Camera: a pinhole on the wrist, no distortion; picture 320 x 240 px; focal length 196.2 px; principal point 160.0 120.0 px. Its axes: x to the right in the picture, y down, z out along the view. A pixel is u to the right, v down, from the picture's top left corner.
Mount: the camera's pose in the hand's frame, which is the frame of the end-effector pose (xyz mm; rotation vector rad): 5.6 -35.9 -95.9 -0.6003 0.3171 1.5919
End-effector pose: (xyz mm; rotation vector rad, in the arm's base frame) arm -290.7 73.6 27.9 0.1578 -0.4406 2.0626
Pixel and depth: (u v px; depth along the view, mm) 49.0 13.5 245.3
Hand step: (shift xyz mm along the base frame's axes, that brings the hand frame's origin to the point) -57.7 1.8 214.4
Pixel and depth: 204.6 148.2 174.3
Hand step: -50.0 -90.6 -16.5
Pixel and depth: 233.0 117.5 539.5
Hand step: -331.0 -355.3 89.8
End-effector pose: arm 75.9 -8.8 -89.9 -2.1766 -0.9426 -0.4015
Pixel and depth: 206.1 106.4 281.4
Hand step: 105.8 -23.6 -171.5
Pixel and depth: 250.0 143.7 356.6
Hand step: 136.0 -117.7 -267.9
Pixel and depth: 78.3 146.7 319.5
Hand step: -50.5 111.1 -221.3
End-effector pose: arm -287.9 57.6 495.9 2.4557 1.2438 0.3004
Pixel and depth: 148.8 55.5 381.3
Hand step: 241.3 -100.5 -154.7
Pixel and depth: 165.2 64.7 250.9
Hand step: 139.6 -65.8 -58.5
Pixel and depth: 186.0 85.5 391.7
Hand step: 236.6 -171.5 -94.2
